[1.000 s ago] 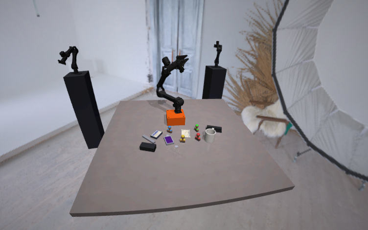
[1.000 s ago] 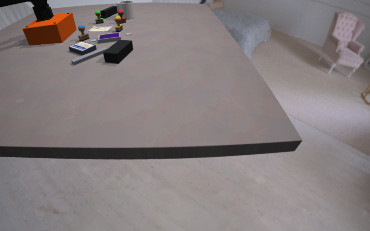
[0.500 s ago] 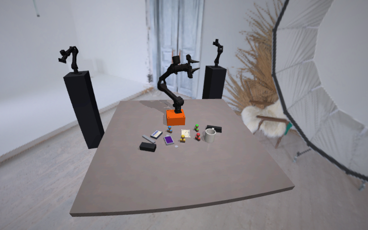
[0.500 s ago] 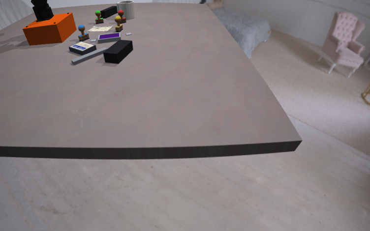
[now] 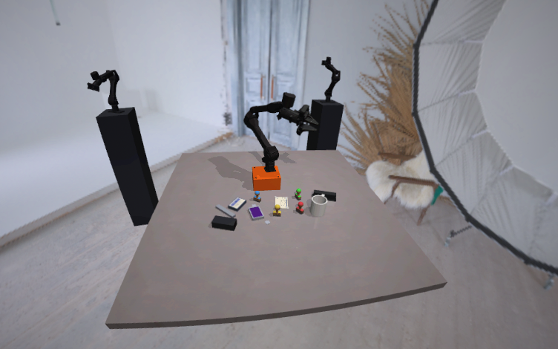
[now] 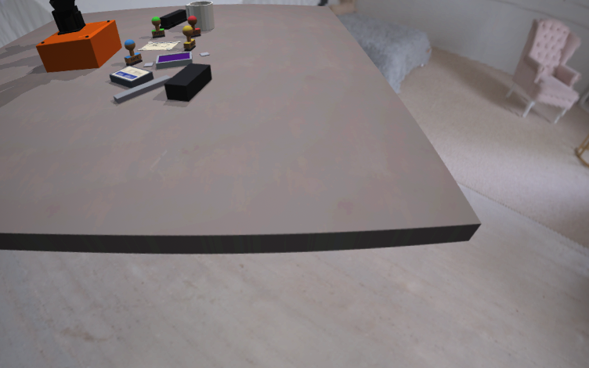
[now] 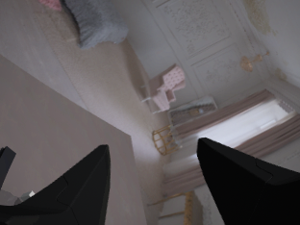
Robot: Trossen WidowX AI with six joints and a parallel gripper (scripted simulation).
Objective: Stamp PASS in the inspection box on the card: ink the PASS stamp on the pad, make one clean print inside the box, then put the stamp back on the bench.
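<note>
The green-knobbed stamp lies 40 cm below my gripper tip, 7 cm to the right of it and 2 cm ahead of it. Round my gripper tip: white card: 42 cm below, 18 cm to the right, 3 cm ahead; then white mug: 38 cm below, 15 cm ahead, 1 cm to the right; then red-knobbed stamp: 40 cm below, 13 cm ahead, 11 cm to the right.
</note>
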